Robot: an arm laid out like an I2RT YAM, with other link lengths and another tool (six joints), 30 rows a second.
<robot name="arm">
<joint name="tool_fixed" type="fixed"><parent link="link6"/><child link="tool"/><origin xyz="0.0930 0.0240 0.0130" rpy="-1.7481 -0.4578 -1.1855"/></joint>
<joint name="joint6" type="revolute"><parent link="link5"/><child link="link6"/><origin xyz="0.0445 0.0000 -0.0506"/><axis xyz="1 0 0"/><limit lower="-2.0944" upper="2.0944"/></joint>
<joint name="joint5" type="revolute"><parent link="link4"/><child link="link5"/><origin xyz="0.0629 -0.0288 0.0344"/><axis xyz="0 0 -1"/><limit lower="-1.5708" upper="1.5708"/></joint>
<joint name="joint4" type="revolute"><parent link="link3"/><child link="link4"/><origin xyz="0.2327 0.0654 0.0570"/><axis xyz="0 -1 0"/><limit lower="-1.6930" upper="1.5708"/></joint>
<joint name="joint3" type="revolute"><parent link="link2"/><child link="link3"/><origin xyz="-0.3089 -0.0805 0.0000"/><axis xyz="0 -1 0"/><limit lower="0.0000" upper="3.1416"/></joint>
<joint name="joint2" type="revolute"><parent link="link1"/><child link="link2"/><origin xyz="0.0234 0.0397 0.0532"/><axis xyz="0 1 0"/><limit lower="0.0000" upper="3.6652"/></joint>
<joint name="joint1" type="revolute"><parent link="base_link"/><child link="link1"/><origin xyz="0.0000 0.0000 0.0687"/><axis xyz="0 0 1"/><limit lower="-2.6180" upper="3.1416"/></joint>
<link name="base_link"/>
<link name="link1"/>
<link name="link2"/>
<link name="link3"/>
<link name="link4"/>
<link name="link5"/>
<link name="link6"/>
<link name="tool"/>
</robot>
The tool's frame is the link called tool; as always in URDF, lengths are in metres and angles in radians.
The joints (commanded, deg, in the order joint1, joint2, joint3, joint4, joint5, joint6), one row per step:
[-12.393, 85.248, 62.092, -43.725, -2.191, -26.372]
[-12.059, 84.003, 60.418, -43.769, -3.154, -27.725]
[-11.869, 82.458, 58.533, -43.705, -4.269, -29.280]
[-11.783, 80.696, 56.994, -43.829, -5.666, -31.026]
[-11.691, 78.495, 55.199, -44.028, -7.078, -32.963]
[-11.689, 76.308, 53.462, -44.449, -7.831, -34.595]
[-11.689, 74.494, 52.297, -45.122, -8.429, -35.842]
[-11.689, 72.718, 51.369, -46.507, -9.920, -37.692]
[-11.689, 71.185, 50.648, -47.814, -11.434, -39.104]
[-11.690, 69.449, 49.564, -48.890, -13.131, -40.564]
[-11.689, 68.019, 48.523, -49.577, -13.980, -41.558]
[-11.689, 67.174, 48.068, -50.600, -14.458, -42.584]
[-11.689, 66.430, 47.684, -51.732, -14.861, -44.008]
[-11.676, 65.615, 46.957, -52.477, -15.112, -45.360]
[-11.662, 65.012, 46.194, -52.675, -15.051, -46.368]
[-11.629, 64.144, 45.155, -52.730, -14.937, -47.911]
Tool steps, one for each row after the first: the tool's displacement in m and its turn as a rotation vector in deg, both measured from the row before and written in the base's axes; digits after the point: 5 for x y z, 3 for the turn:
[-0.00846, 0.00594, -0.00265, 0.440, 0.324, 1.954]
[-0.00952, 0.00567, -0.00231, 0.463, 0.081, 2.050]
[-0.00912, 0.00566, 0.00019, 0.563, -0.374, 2.227]
[-0.01102, 0.00603, 0.00035, 0.467, -0.528, 2.412]
[-0.01146, 0.00409, -0.00045, 0.020, -0.250, 1.785]
[-0.00939, 0.00328, 0.00040, 0.043, -0.164, 1.370]
[-0.01082, 0.00560, 0.00111, 0.717, 0.099, 2.257]
[-0.00928, 0.00532, 0.00136, 0.916, 0.049, 1.852]
[-0.01013, 0.00585, 0.00044, 1.059, -0.103, 1.947]
[-0.00817, 0.00352, -0.00081, 0.449, -0.026, 1.208]
[-0.00638, 0.00229, -0.00035, 0.172, 0.353, 1.099]
[-0.00651, 0.00208, -0.00052, -0.005, 0.421, 1.433]
[-0.00656, 0.00178, -0.00187, -0.126, 0.340, 1.329]
[-0.00455, 0.00070, -0.00250, -0.343, 0.168, 0.916]
[-0.00563, 0.00077, -0.00325, -0.602, -0.053, 1.411]

